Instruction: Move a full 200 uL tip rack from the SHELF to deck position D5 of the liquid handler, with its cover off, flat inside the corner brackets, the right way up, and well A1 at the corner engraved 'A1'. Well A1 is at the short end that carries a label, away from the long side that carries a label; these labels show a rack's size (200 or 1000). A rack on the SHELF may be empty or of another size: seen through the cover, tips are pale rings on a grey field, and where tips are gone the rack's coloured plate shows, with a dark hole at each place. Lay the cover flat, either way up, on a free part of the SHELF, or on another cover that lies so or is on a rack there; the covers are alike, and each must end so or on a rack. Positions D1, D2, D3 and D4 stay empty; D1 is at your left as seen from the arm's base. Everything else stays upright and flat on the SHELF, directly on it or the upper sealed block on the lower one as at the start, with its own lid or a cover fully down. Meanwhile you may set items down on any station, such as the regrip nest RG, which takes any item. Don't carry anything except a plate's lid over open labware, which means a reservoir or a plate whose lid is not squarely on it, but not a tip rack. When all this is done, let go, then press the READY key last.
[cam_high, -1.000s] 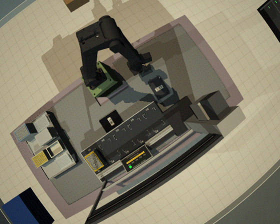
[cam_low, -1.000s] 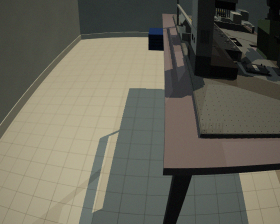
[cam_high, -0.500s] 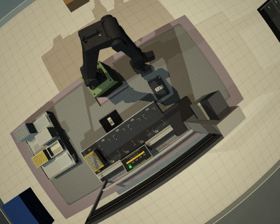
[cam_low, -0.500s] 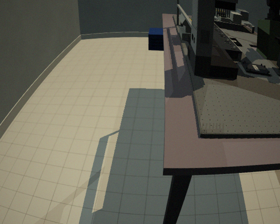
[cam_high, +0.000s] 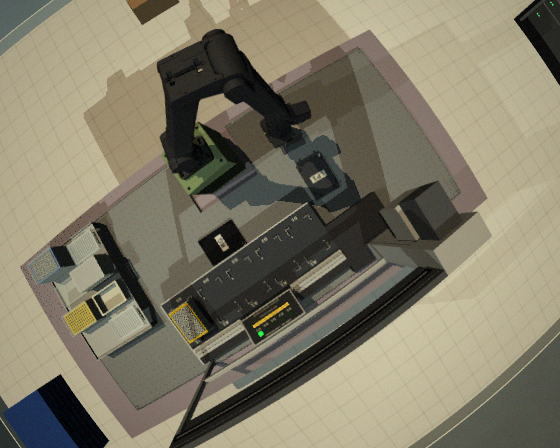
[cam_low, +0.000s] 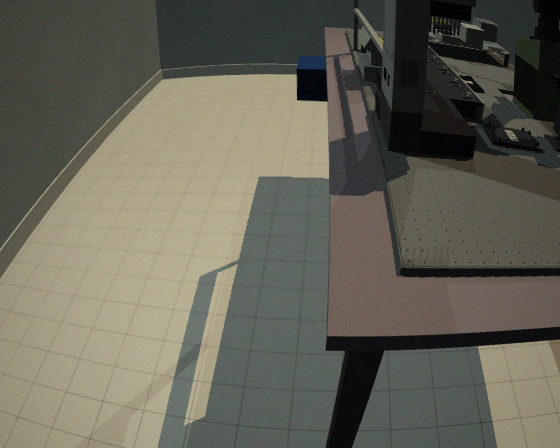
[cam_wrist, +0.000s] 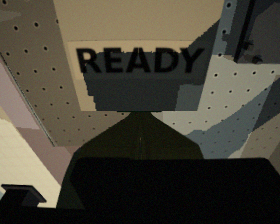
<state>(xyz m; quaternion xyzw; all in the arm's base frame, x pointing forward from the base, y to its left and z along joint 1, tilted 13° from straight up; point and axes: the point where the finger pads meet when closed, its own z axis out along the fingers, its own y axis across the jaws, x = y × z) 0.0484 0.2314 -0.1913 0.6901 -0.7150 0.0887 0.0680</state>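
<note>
My gripper is now 30 mm to the right of the ready key box and 10 mm above it. Round my hand: yellow tip rack (390 mm ahead, 570 mm to the right, 20 mm above); then grey gantry block (420 mm ahead, 140 mm to the left, 410 mm above); then RG nest (210 mm ahead, 350 mm to the right, 80 mm below).
</note>
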